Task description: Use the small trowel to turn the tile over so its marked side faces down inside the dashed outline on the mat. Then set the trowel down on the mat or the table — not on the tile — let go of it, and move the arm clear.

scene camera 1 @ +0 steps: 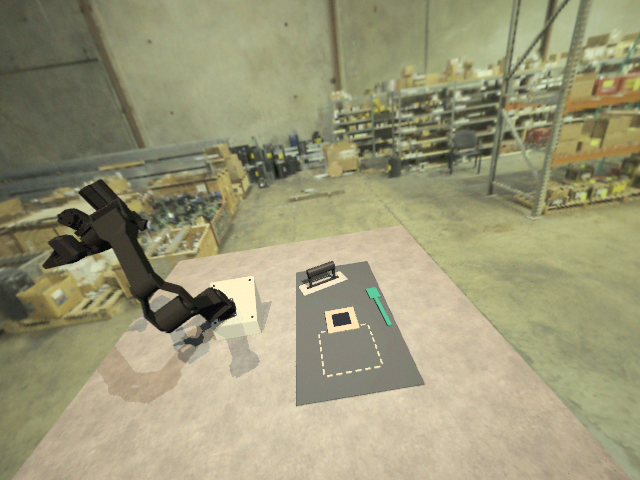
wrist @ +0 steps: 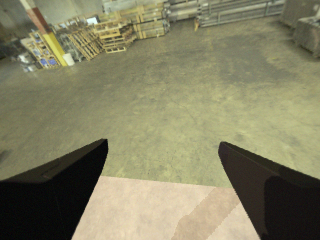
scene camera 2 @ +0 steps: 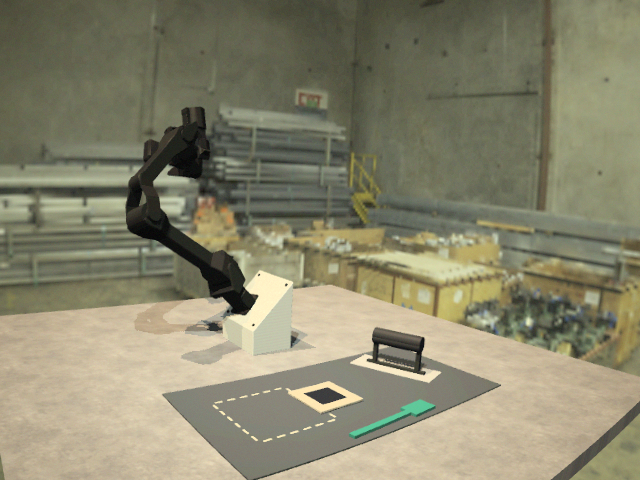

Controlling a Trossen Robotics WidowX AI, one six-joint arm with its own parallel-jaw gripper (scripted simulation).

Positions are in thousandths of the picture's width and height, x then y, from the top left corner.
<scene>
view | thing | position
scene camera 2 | my gripper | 245,353
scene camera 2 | tile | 507,828
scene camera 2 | green flat tool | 655,849
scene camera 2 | trowel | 630,711
</scene>
